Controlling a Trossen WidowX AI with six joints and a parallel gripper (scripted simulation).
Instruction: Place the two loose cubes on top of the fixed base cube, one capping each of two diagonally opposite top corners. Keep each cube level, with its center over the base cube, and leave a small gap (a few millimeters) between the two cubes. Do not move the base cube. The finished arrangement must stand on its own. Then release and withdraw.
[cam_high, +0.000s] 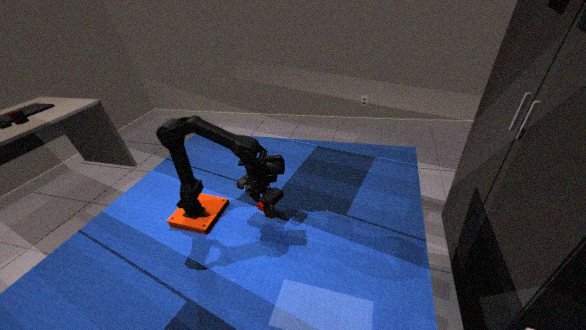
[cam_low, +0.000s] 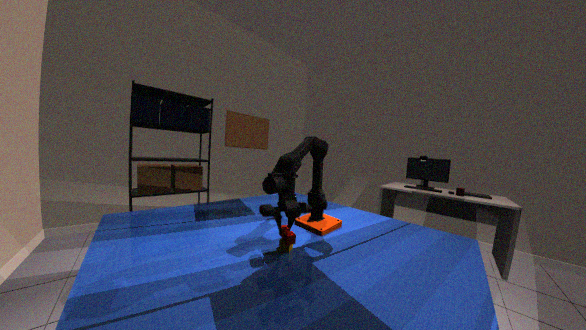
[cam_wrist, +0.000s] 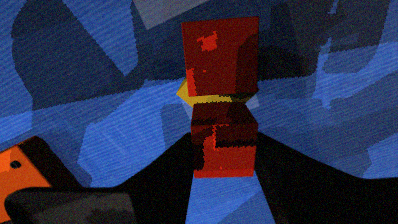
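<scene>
The yellow cube is 1 cm ahead of my gripper tip, 2 cm to the left of it and 4 cm below it.
</scene>
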